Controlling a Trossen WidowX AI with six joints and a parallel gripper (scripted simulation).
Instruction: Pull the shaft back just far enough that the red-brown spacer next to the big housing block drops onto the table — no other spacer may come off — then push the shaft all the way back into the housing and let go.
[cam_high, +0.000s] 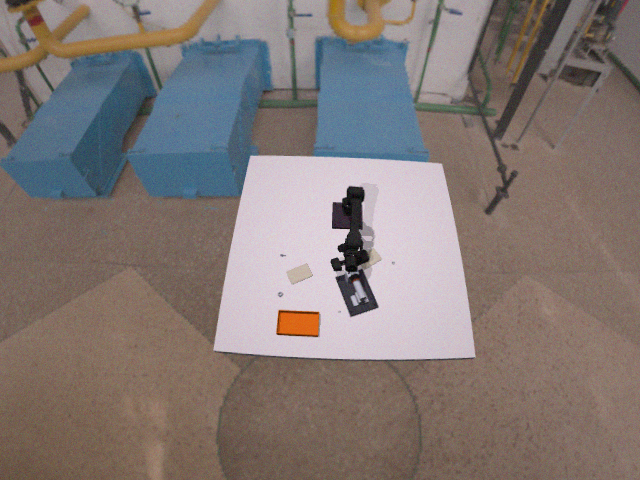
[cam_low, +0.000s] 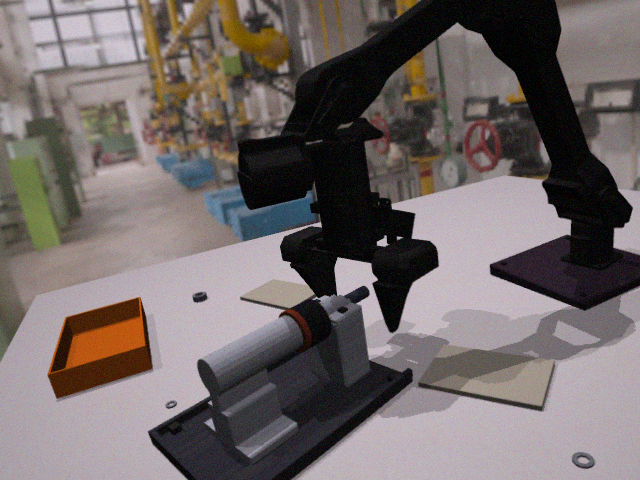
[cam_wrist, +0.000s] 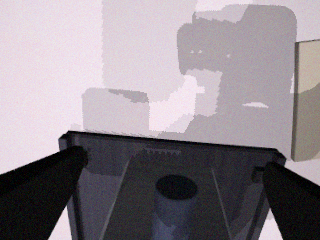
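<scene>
My gripper tip is 8 cm short of the black spacer, 3 cm below it and 1 cm to the right of it. Round my gripper tip: red-brown spacer (9 cm ahead, 3 cm above, 2 cm to the left); orange tray (29 cm to the right, 26 cm ahead, 4 cm below).
</scene>
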